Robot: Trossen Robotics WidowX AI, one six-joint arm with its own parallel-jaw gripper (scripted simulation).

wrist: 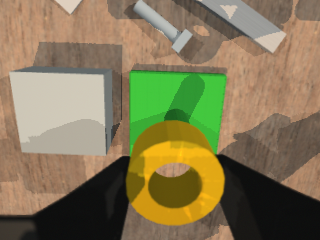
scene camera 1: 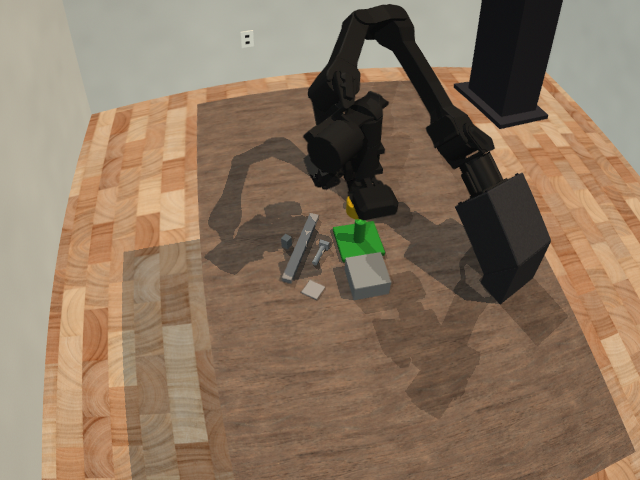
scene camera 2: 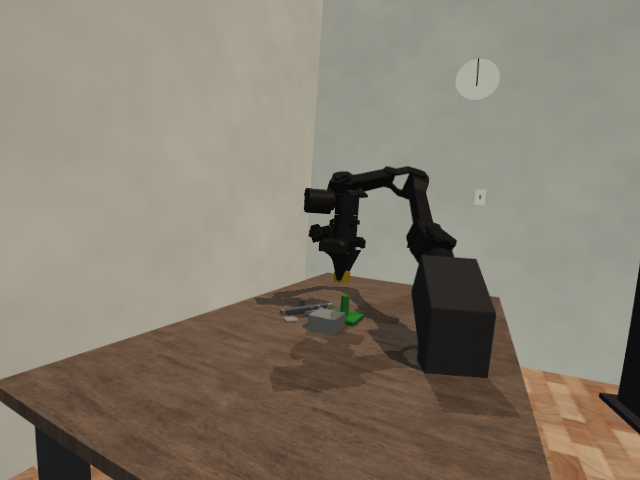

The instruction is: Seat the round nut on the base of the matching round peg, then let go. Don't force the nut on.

Labels:
gripper: wrist; scene camera 1; scene camera 2 341,278
grey block: wrist 59,110; scene camera 1; scene camera 2
same spot on grey block: (scene camera 1: 367,275) = (scene camera 2: 323,314)
same spot on gripper: (scene camera 1: 352,188) = (wrist: 236,191)

